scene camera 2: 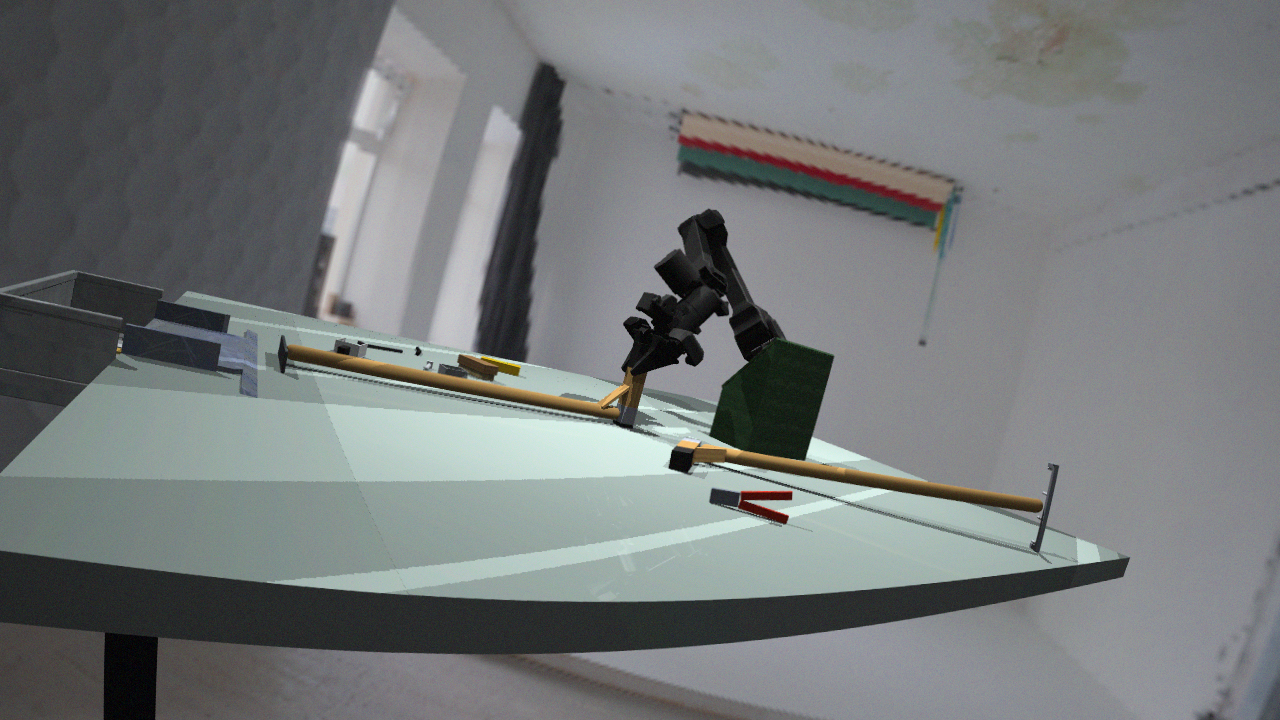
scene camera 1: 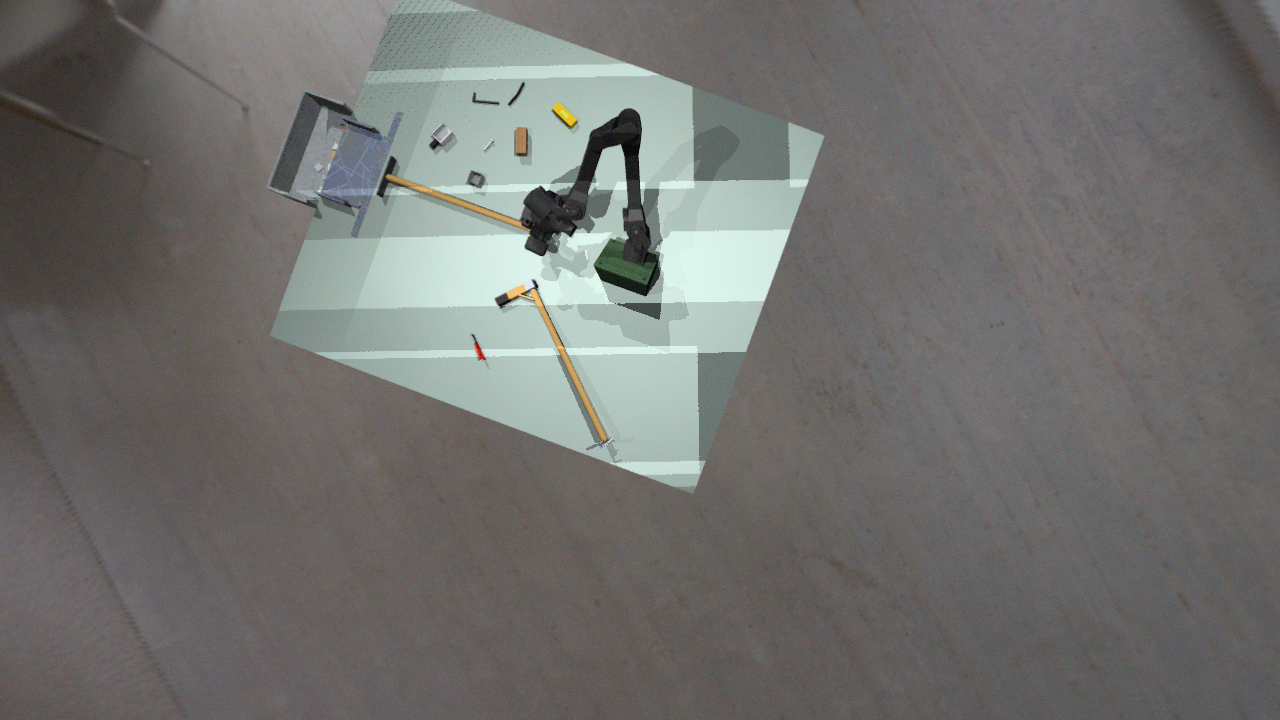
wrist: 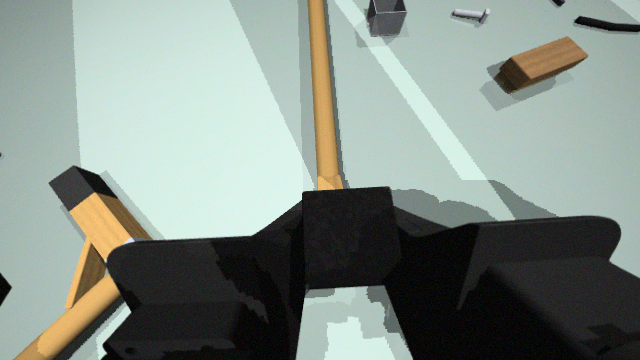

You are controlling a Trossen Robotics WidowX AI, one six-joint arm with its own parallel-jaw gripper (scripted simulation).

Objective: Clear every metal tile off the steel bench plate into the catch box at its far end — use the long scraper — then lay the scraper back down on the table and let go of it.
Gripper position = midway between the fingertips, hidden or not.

Note:
I see my gripper (scene camera 2: 627, 372), a long scraper (scene camera 2: 629, 393) and a wooden block (wrist: 529, 68).
The long scraper is seen too in scene camera 1 (scene camera 1: 388, 176) and in the wrist view (wrist: 350, 237). My gripper is seen too in scene camera 1 (scene camera 1: 535, 225) and in the wrist view (wrist: 335, 203).

